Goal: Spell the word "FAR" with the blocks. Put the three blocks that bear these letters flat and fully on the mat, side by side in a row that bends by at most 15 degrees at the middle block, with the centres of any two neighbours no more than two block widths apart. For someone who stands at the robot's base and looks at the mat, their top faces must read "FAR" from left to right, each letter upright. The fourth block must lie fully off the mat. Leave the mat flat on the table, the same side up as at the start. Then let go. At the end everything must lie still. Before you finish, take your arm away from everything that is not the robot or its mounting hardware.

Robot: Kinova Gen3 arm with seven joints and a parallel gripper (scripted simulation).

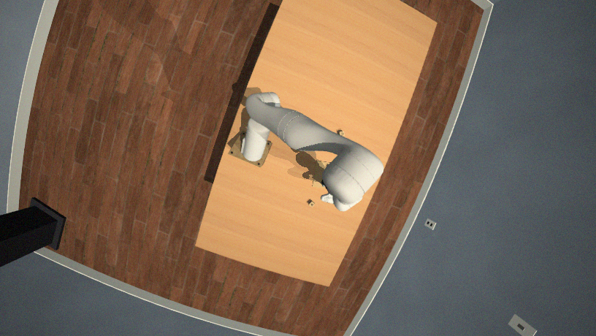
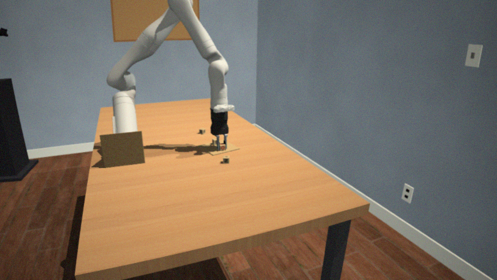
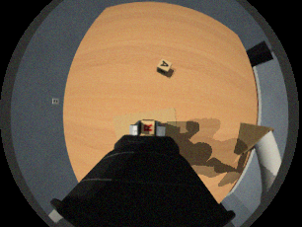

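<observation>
Now: hand 10 mm past the tan mat, 40 mm to the right of it and 20 mm above it.
</observation>
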